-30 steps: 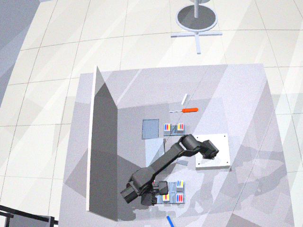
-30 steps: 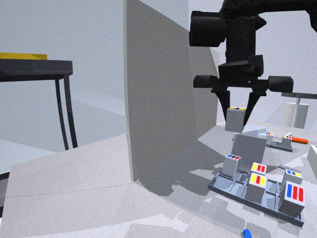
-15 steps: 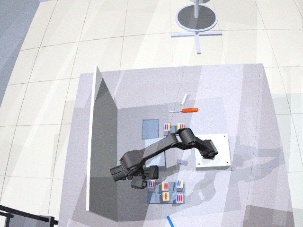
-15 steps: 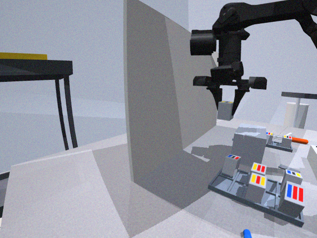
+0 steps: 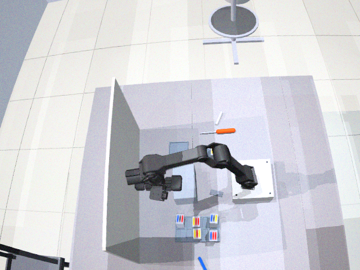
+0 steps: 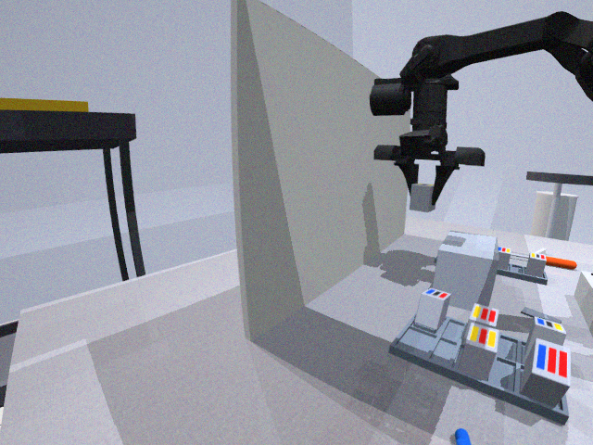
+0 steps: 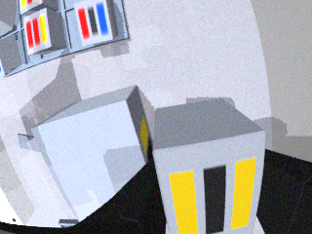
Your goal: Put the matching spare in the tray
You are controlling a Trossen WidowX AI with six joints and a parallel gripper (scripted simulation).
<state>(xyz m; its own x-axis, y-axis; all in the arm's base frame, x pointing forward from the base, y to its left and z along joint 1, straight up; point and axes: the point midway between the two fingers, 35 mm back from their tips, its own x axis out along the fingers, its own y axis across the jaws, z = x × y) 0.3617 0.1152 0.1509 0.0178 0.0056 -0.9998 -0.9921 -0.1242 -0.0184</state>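
Right now the light-blue tray is 10 mm behind my gripper tip, 250 mm to the right of it and 170 mm below it. The rest, counted from my gripper tip: mounted unit (80 mm behind, 70 mm to the right, 120 mm below); then grey spare (20 mm above); then tall white panel (160 mm ahead, 20 mm to the right, 50 mm above).
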